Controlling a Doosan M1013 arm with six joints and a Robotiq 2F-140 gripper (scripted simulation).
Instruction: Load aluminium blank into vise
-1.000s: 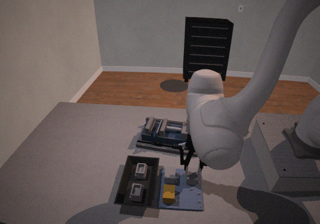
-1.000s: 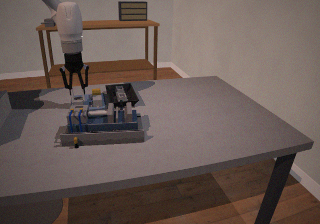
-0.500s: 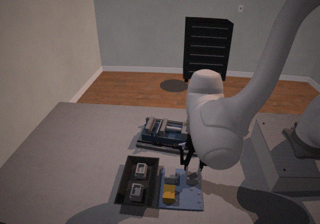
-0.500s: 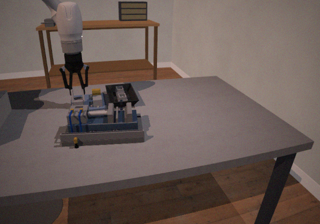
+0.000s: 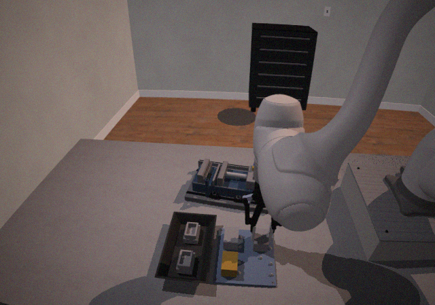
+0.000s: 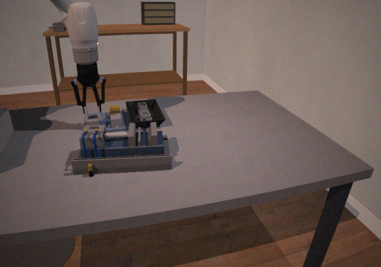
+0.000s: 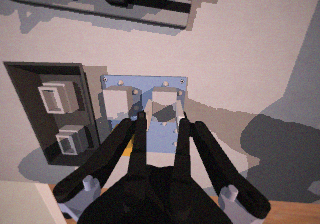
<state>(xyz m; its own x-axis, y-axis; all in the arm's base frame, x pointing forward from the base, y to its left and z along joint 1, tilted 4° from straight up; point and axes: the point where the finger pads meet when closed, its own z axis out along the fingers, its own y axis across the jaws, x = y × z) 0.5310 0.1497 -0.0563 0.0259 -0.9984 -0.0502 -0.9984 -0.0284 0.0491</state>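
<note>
My hand is 6 cm above the infeed plate, 5 cm to the right of it and 4 cm short of it. From my hand the other things lie so: blue vise: 24 cm to the right, 11 cm ahead, 3 cm below; then brass blank: 9 cm to the left, 8 cm ahead, 4 cm below; then aluminium blank: 9 cm ahead, 4 cm below.
</note>
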